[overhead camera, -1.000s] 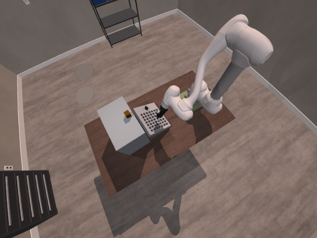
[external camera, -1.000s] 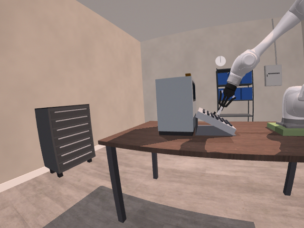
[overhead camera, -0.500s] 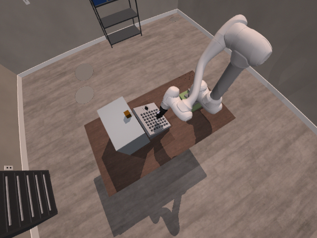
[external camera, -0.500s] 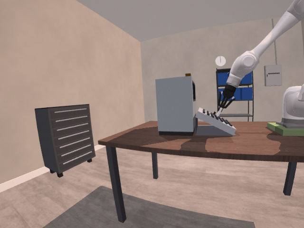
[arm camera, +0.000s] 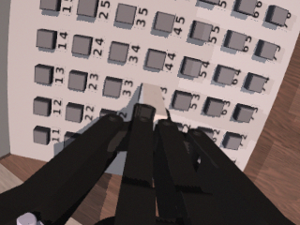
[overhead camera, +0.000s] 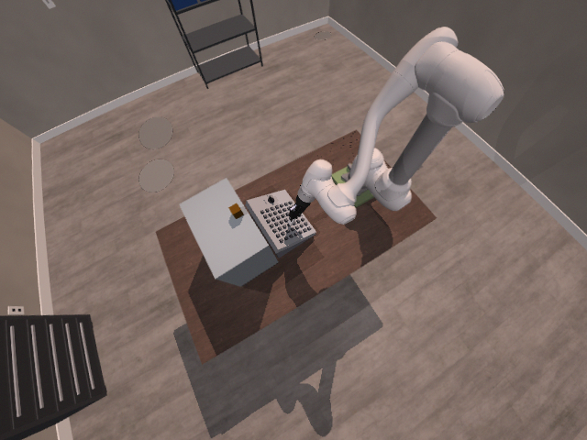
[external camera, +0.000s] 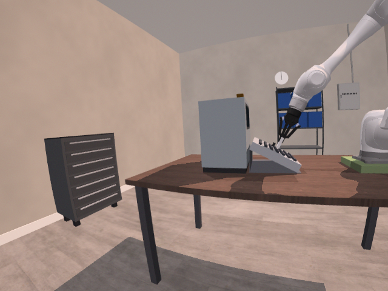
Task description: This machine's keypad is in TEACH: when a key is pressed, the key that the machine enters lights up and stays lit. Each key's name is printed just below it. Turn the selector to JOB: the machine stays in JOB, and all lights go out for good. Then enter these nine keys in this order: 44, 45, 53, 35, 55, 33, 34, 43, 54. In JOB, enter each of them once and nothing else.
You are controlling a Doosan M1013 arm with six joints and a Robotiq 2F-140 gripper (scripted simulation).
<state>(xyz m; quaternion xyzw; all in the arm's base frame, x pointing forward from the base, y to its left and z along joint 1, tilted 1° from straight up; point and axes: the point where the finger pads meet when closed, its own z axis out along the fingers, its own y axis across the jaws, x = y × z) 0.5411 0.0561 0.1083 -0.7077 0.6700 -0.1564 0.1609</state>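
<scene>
Now: the key 44 20 mm ahead of my hand, 30 mm to the right of it and 40 mm below it. Also, from my hand: black selector knob 30 mm ahead, 200 mm to the right, 30 mm below; sloped keypad 50 mm ahead, 80 mm to the right, 80 mm below.
</scene>
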